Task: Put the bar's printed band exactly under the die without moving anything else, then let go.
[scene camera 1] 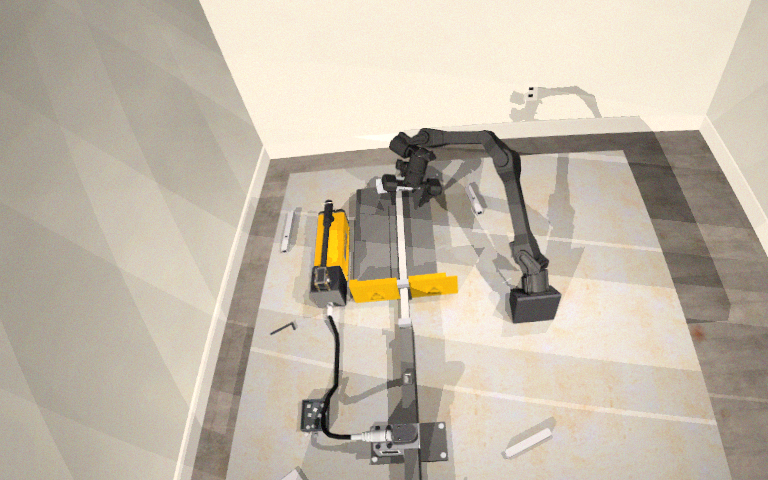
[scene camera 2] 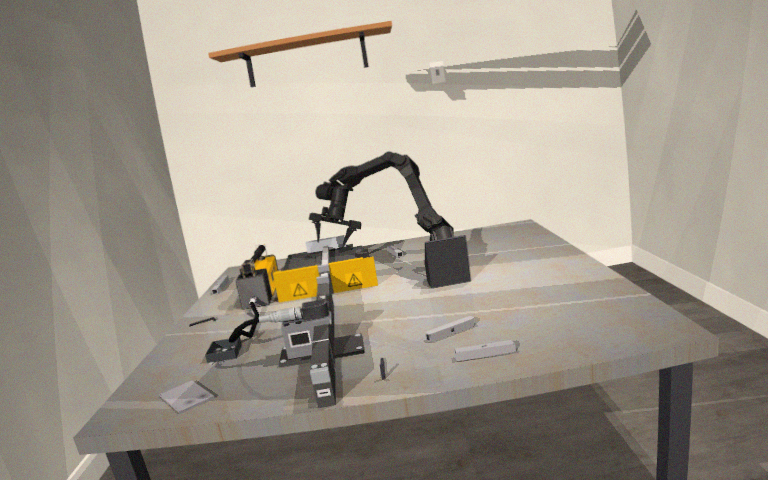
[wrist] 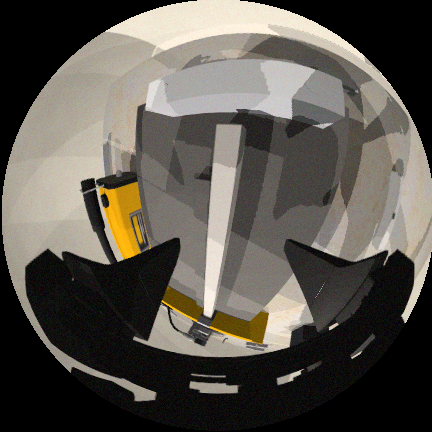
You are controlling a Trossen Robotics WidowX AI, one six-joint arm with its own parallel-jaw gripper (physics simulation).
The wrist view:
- gripper: 234,244
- long pale bar: 229,141
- yellow and black power unit: 119,195
